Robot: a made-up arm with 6 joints. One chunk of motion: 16 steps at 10 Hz.
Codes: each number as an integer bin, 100 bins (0 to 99) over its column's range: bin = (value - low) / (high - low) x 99, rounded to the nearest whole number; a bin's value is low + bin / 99 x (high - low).
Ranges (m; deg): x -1.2..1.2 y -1.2..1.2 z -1.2..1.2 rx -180..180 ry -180..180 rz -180..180
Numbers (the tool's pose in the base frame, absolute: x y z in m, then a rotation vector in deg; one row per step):
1: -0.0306 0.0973 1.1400 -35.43 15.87 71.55
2: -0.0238 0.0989 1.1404 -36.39 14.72 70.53
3: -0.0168 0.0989 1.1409 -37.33 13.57 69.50
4: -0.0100 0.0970 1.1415 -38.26 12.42 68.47
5: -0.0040 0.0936 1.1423 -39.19 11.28 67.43
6: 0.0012 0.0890 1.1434 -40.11 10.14 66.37
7: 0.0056 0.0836 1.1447 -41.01 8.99 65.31
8: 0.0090 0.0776 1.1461 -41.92 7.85 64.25
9: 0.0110 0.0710 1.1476 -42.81 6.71 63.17
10: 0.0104 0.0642 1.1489 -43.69 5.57 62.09
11: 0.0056 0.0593 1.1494 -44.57 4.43 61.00
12: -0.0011 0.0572 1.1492 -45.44 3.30 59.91
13: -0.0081 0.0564 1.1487 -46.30 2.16 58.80
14: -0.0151 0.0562 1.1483 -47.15 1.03 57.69
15: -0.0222 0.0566 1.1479 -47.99 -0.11 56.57
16: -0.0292 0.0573 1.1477 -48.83 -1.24 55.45
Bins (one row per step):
1: 48 54 97 40 54 69
2: 49 54 97 39 54 69
3: 49 54 97 39 53 69
4: 49 54 97 39 53 68
5: 49 53 97 39 53 68
6: 50 53 97 38 52 68
7: 50 53 97 38 52 67
8: 50 53 97 38 52 67
9: 50 52 97 38 51 67
10: 50 52 97 37 51 67
11: 50 52 97 37 51 66
12: 49 52 97 37 50 66
13: 49 52 97 37 50 66
14: 49 52 97 37 50 65
15: 49 52 97 36 49 65
16: 48 52 97 36 49 65

